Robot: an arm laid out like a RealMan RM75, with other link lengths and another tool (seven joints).
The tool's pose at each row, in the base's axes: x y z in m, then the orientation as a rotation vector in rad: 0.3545, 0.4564, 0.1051, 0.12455, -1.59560, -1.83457; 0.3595, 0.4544, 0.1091, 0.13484, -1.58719, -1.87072; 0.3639, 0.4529, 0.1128, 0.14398, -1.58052, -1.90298; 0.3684, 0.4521, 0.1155, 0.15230, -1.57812, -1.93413; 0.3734, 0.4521, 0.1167, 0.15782, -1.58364, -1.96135; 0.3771, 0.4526, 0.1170, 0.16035, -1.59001, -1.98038; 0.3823, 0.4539, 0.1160, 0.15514, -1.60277, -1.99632; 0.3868, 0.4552, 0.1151, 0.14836, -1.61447, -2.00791; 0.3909, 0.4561, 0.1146, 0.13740, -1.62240, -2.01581; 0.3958, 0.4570, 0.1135, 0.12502, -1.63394, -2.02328; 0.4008, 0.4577, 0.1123, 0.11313, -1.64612, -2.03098; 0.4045, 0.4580, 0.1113, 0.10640, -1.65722, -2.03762; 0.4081, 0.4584, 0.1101, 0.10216, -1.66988, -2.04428; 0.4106, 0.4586, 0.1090, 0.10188, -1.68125, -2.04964
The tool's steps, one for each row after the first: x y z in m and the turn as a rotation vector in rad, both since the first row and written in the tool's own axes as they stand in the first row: -0.0012, 0.0058, -0.0032, -0.01803, -0.00433, -0.02719; -0.0024, 0.0110, -0.0057, -0.03347, -0.00895, -0.05179; -0.0044, 0.0154, -0.0080, -0.04607, -0.01619, -0.07662; -0.0078, 0.0186, -0.0101, -0.05309, -0.02789, -0.09982; -0.0107, 0.0205, -0.0115, -0.05688, -0.03822, -0.11614; -0.0157, 0.0218, -0.0132, -0.05777, -0.05475, -0.12846; -0.0202, 0.0229, -0.0146, -0.05782, -0.06962, -0.13673; -0.0239, 0.0242, -0.0159, -0.05953, -0.08288, -0.13928; -0.0285, 0.0254, -0.0179, -0.05939, -0.09871, -0.14203; -0.0331, 0.0264, -0.0200, -0.05886, -0.11474, -0.14546; -0.0364, 0.0271, -0.0219, -0.05717, -0.12711, -0.15035; -0.0398, 0.0276, -0.0236, -0.05398, -0.13912, -0.15696; -0.0422, 0.0277, -0.0249, -0.04997, -0.14787, -0.16416
